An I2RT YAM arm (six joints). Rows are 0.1 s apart.
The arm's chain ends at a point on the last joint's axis. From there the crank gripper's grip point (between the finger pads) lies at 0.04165 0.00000 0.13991 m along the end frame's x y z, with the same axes.
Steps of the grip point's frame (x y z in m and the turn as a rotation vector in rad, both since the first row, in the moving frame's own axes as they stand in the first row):
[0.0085 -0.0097 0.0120 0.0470 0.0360 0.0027]
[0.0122 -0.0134 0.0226 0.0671 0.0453 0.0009]
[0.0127 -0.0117 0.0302 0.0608 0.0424 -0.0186]
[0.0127 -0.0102 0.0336 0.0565 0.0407 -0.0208]
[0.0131 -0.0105 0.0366 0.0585 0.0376 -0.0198]
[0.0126 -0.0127 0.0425 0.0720 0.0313 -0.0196]
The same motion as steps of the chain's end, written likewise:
[0.0035 -0.0033 0.0137 0.0470 0.0360 0.0027]
[0.0059 -0.0041 0.0249 0.0671 0.0453 0.0009]
[0.0069 -0.0024 0.0324 0.0608 0.0424 -0.0186]
[0.0071 -0.0014 0.0357 0.0565 0.0407 -0.0208]
[0.0080 -0.0015 0.0385 0.0585 0.0376 -0.0198]
[0.0084 -0.0018 0.0443 0.0720 0.0313 -0.0196]

